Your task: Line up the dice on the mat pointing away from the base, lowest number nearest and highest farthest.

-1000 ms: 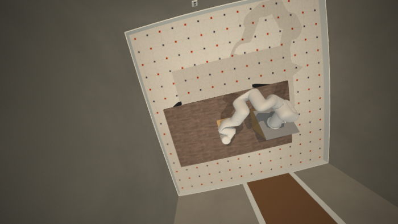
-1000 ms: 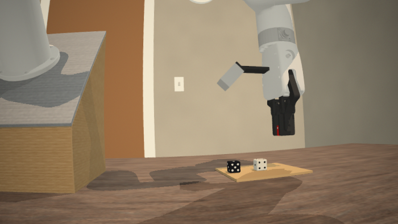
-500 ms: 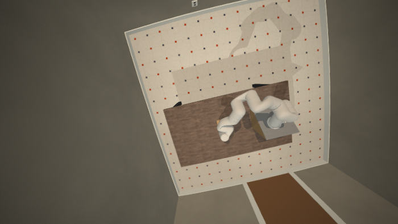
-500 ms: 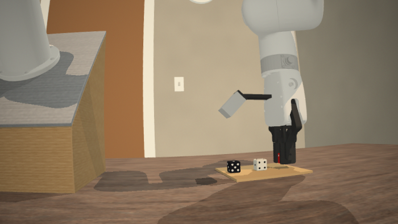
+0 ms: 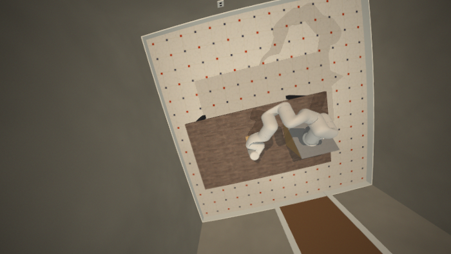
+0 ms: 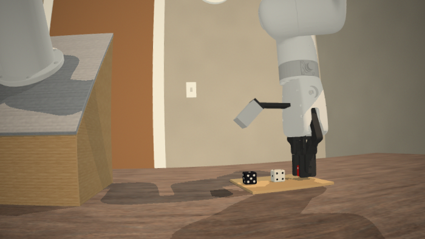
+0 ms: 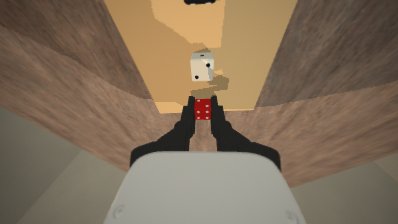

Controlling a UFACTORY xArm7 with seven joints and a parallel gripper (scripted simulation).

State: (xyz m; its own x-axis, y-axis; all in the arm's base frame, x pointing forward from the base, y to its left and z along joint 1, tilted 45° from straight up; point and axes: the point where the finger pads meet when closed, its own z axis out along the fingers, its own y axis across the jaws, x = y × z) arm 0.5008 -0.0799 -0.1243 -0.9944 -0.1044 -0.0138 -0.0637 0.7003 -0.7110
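The red die is 1 cm below my hand. From my hand the other things lie so: tan mat 5 cm behind, 3 cm below.
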